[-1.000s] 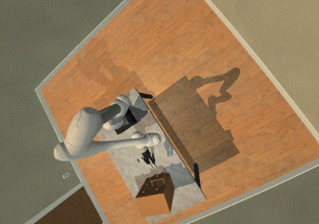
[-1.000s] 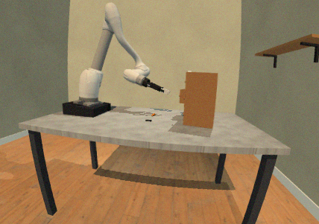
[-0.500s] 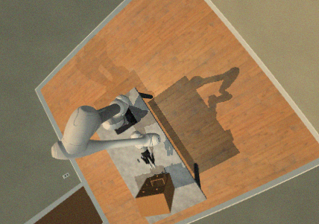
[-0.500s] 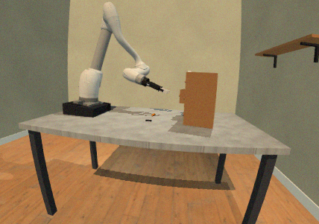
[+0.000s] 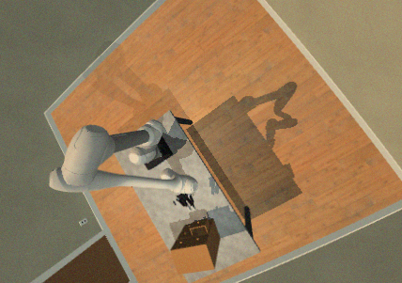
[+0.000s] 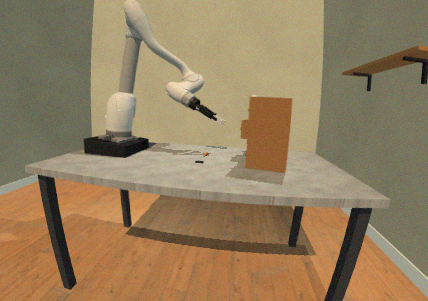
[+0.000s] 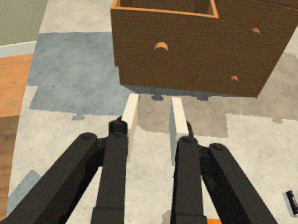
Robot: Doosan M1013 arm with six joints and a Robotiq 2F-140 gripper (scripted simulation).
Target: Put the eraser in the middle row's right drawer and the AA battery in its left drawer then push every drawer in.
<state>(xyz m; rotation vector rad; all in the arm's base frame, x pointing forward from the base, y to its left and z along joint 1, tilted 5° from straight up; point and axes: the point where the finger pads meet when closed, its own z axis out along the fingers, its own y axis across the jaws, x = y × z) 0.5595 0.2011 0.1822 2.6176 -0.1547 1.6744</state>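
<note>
Right now the orange AA battery is 40 mm behind my hand, 80 mm to the right of it and 200 mm below it. Round my hand: eraser: 300 mm ahead, 150 mm to the right, 80 mm below.
</note>
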